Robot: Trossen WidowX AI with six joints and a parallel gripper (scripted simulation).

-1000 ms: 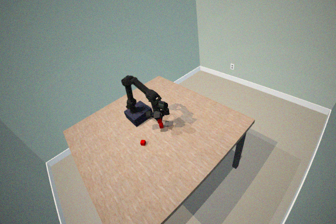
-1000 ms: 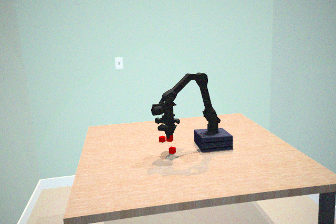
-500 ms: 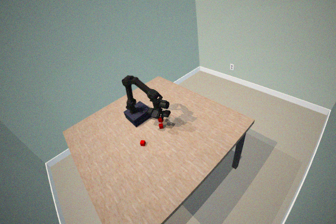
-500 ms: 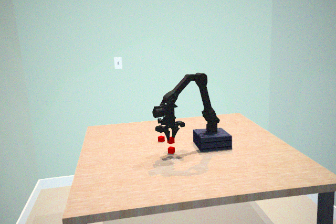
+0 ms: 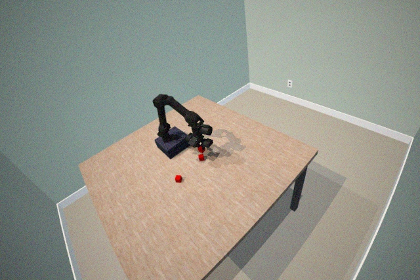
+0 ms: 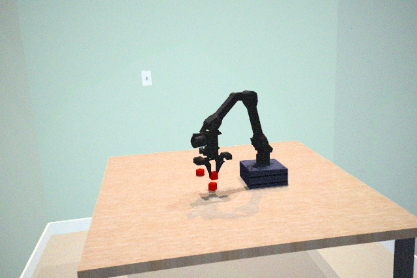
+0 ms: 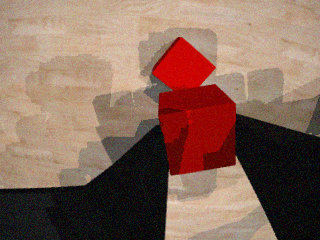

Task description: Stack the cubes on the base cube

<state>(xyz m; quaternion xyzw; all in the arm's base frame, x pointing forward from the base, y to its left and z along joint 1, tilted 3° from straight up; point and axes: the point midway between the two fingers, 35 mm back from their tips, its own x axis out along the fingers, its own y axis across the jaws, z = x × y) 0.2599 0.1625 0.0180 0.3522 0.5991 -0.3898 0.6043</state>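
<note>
Right now the red cube is 80 mm ahead of my gripper tip, 230 mm to the right of it and 70 mm below it.
</note>
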